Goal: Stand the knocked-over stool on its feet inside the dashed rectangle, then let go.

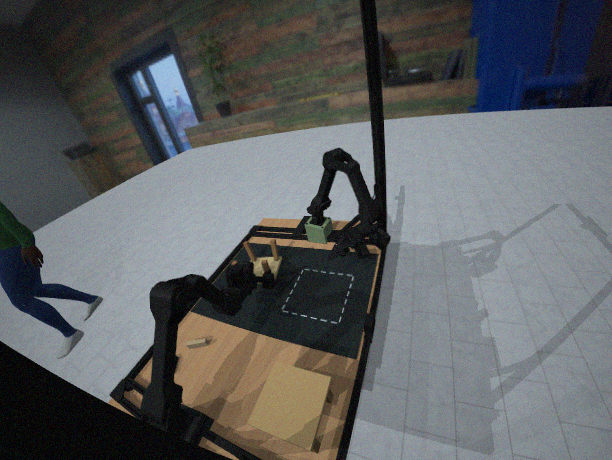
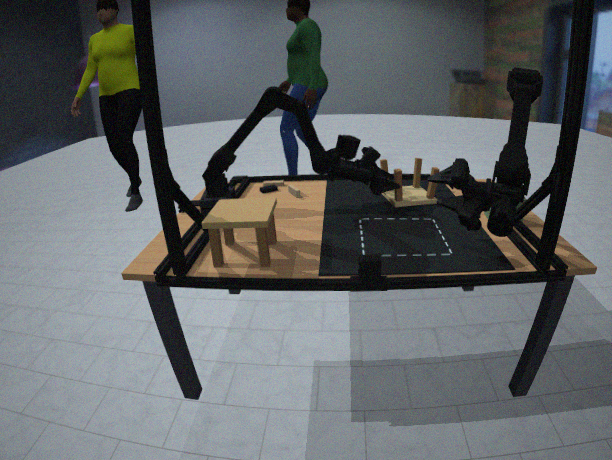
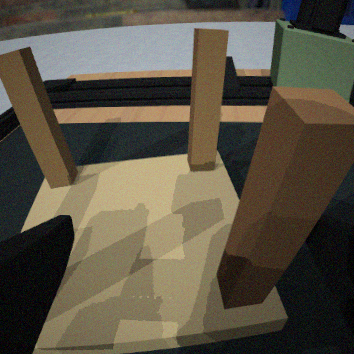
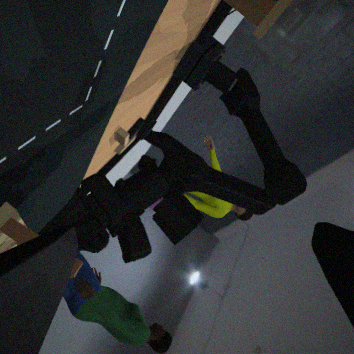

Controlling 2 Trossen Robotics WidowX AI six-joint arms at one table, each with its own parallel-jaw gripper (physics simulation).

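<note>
The small wooden stool (image 1: 273,262) (image 2: 413,196) (image 3: 140,225) lies upside down on the black mat (image 1: 313,338) (image 2: 345,237), seat down and legs up, outside the dashed rectangle (image 1: 326,273) (image 2: 395,218) (image 4: 53,124). My left gripper (image 1: 259,277) (image 2: 387,182) (image 3: 191,225) is open, low over the seat's near edge, with one stool leg (image 3: 291,189) between its fingers and not clamped. My right gripper (image 1: 346,246) (image 2: 446,182) (image 4: 196,236) is open and empty, hanging beyond the rectangle's far side, a little off the stool.
A larger wooden stool (image 1: 290,402) (image 2: 240,212) stands upright on the bare wood end of the table. A green block (image 1: 318,229) (image 3: 309,60) sits at the right arm's base. A small wood block (image 1: 199,342) (image 2: 294,189) lies loose. A black post (image 1: 374,114) (image 2: 154,137) rises at the table edge.
</note>
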